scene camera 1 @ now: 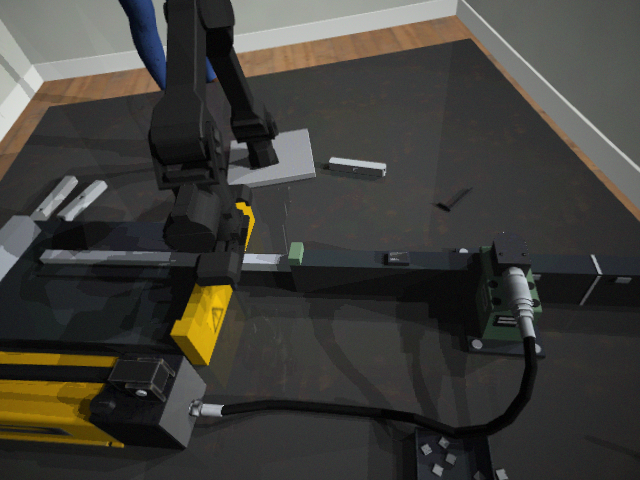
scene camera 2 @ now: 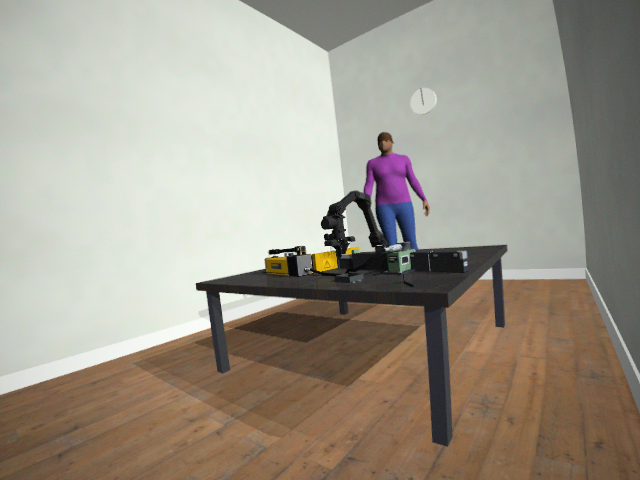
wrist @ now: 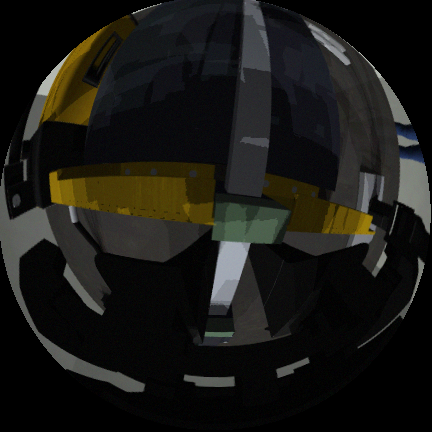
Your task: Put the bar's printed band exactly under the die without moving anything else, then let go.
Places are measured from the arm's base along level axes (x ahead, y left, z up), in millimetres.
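Where they show: gripper, fingertip midpoint: (scene camera 1: 239, 264) (scene camera 2: 341, 257); arm's base, link origin: (scene camera 1: 263, 159) (wrist: 371, 209).
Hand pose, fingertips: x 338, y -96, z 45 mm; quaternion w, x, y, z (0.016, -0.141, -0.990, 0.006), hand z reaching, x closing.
Observation:
Things, the pixels of their top centre, and the offset from my fingertips. "spot": a spot on its surface instead.
- long light-grey bar, surface spot: (wrist: 228, 273) (scene camera 1: 252, 258) spot: dx +10, dy +25, dz +16 mm
- yellow die frame, surface spot: (wrist: 137, 189) spot: dx +32, dy -51, dz +39 mm
- green band, surface spot: (wrist: 250, 223) spot: dx -8, dy -23, dz +39 mm
- green block, surface spot: (scene camera 1: 295, 252) spot: dx +45, dy +95, dz +39 mm
- dark rail, surface spot: (scene camera 1: 366, 259) spot: dx +85, dy +198, dz +21 mm
- green connector unit, surface spot: (scene camera 1: 509, 305) spot: dx +244, dy +333, dz +50 mm
- black cable, surface spot: (scene camera 1: 366, 412) spot: dx +281, dy +123, dz -43 mm
- grey-and-yellow box, surface spot: (scene camera 1: 170, 414) spot: dx +229, dy -112, dz +23 mm
- white block, top centre: (scene camera 1: 356, 163) dx -220, dy +287, dz -34 mm
- black strip, top centre: (scene camera 1: 456, 195) dx -57, dy +435, dz -48 mm
A long light-grey bar (scene camera 1: 261, 259) (wrist: 228, 273) lies along a dark rail and passes through the yellow die frame (scene camera 1: 203, 320) (wrist: 137, 189) (scene camera 2: 325, 261). My gripper (scene camera 1: 218, 268) (wrist: 231, 232) (scene camera 2: 339, 248) is shut on the bar right beside the die. In the wrist view a green band (wrist: 250, 223) on the bar sits at the die's near edge, partly under the yellow beam. In scene camera 1 my gripper hides that band. A green block (scene camera 1: 295, 252) sits where the bar meets the rail's dark part.
The dark rail (scene camera 1: 366, 259) runs right to a green connector unit (scene camera 1: 509, 305) with a black cable (scene camera 1: 366, 412). A grey-and-yellow box (scene camera 1: 170, 414) stands at the front left. The arm's grey base plate (scene camera 1: 291, 159), a white block (scene camera 1: 357, 167) and a black strip (scene camera 1: 454, 197) lie behind. A person (scene camera 2: 391, 190) stands beyond the table.

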